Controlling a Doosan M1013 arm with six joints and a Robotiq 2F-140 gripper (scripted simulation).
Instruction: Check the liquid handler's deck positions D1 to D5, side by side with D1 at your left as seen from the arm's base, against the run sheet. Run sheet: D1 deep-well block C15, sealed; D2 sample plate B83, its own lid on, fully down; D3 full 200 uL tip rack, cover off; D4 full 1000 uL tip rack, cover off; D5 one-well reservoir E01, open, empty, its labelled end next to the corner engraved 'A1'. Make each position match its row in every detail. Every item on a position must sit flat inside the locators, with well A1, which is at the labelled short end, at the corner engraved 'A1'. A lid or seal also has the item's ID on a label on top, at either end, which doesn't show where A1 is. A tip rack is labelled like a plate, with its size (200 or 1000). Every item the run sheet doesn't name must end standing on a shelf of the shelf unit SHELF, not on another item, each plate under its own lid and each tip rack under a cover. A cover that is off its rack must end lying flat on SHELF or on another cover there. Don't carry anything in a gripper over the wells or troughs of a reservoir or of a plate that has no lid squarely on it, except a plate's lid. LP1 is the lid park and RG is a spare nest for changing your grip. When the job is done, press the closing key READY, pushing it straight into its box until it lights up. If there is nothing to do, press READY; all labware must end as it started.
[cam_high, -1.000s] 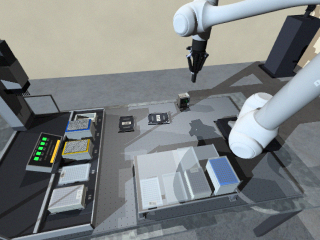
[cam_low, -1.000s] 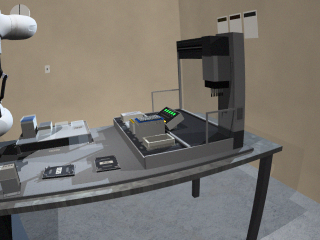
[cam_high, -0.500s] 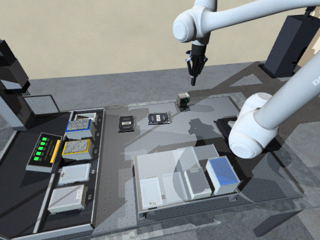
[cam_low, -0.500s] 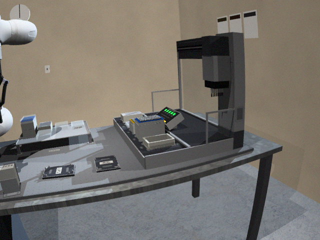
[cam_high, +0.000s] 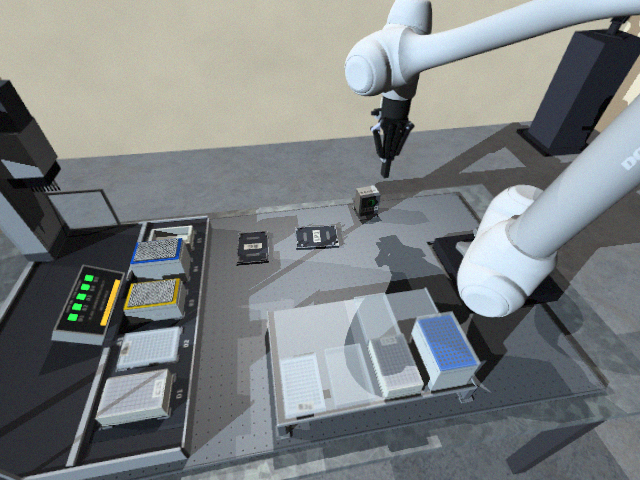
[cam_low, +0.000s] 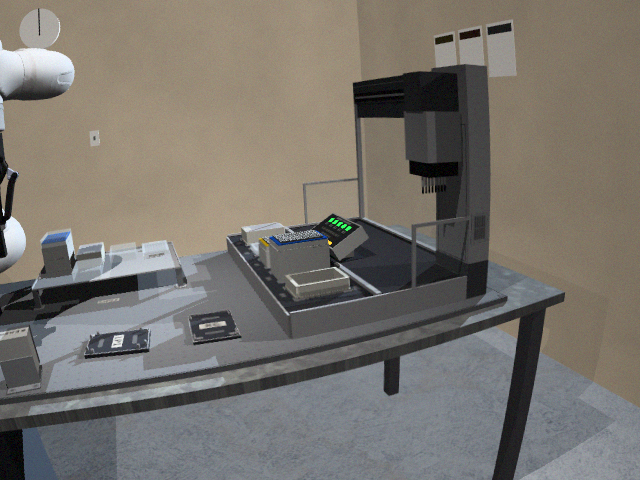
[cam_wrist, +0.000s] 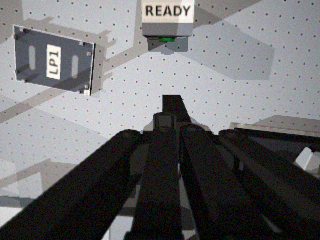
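Right now my hand is 10 mm short of the green key, 60 mm to the left of it and 190 mm above it. From my hand the other things lie so: clear cover: 220 mm ahead, 540 mm to the left, 190 mm below; one-well reservoir: 680 mm ahead, 20 mm to the left, 200 mm below; shelf unit: 170 mm ahead, 470 mm to the left, 210 mm below.
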